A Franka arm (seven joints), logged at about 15 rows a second.
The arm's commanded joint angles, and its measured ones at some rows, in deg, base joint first. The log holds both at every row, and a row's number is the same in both.
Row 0, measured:
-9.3 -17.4 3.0 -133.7 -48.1 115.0 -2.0
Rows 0 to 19, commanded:
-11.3 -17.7 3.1 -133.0 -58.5 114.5 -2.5
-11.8 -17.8 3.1 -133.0 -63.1 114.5 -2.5
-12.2 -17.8 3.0 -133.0 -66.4 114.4 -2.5
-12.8 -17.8 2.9 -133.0 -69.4 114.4 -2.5
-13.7 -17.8 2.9 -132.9 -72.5 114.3 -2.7
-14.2 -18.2 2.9 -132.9 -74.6 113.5 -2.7
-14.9 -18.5 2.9 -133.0 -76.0 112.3 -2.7
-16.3 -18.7 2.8 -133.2 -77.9 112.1 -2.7
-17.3 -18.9 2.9 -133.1 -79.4 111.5 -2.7
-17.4 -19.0 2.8 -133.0 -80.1 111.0 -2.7
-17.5 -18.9 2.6 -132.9 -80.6 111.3 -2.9
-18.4 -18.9 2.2 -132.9 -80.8 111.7 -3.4
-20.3 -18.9 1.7 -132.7 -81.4 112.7 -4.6
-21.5 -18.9 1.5 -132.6 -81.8 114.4 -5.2
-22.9 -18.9 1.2 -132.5 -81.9 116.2 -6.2
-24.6 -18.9 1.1 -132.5 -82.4 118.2 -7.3
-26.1 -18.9 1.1 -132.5 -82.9 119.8 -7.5
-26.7 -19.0 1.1 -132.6 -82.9 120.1 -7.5
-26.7 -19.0 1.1 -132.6 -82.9 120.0 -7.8
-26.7 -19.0 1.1 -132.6 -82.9 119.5 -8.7
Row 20, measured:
-25.9 -18.5 0.6 -132.8 -82.2 118.6 -6.9
